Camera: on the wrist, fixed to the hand. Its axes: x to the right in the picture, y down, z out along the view.
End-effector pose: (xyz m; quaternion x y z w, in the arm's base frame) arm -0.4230 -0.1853 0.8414 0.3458 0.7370 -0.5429 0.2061
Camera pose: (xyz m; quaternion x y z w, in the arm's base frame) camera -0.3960 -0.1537 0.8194 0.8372 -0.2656 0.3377 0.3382
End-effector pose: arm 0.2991 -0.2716 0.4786 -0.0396 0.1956 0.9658 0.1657
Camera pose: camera 0.2807 -0.3140 0.4696 0.0773 -0.0311 -0.1392 0.9868
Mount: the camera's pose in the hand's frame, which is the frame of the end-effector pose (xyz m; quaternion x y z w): 0.0057 0.0397 -0.0246 0.0491 -0.2673 -0.9622 0.0199
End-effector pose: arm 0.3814 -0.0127 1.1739 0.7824 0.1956 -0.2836 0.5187
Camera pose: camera 0.4155 -0.0052 1.2054 0.2230 -0.6042 0.7235 0.2487
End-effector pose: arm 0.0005 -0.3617 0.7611 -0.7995 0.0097 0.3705 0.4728
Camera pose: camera 0.0045 -0.4005 0.7348 0.0970 -0.8772 -0.2343 0.4077
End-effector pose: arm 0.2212 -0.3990 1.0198 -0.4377 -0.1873 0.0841 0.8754
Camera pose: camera 0.2370 -0.3914 0.9761 0.2370 -0.6547 -0.7144 0.0698
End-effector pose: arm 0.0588 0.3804 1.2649 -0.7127 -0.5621 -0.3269 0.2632
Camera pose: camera 0.0941 0.3566 1.2849 -0.4522 0.7833 0.0417 0.4245
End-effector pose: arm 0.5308 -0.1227 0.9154 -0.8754 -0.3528 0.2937 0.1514
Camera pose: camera 0.5704 -0.1481 0.9136 0.4080 -0.8754 0.1115 0.2343
